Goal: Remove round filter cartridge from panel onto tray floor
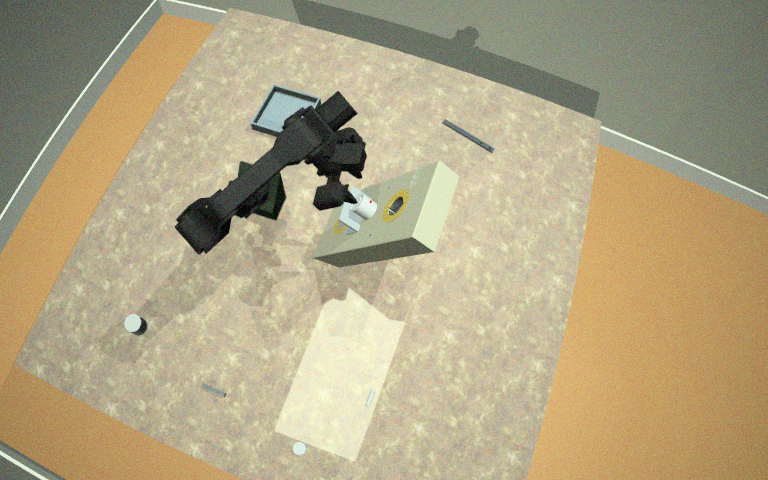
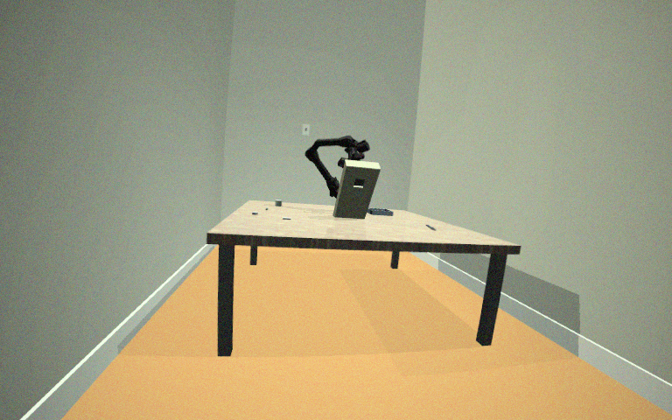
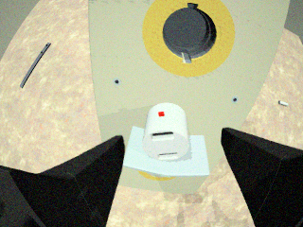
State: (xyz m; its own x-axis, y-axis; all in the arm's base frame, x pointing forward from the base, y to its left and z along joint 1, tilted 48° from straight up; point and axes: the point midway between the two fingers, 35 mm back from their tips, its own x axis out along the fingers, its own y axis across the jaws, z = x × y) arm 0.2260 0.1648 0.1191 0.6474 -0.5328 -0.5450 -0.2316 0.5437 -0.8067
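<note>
Right now my gripper tip is 1 cm short of the round filter cartridge and 6 cm above it. From my gripper tip the other things lie so: blue-grey tray 34 cm behind, 26 cm to the left, 23 cm below; short dark bar 15 cm behind, 50 cm to the right, 24 cm below; beige service panel 5 cm ahead, 8 cm below.
</note>
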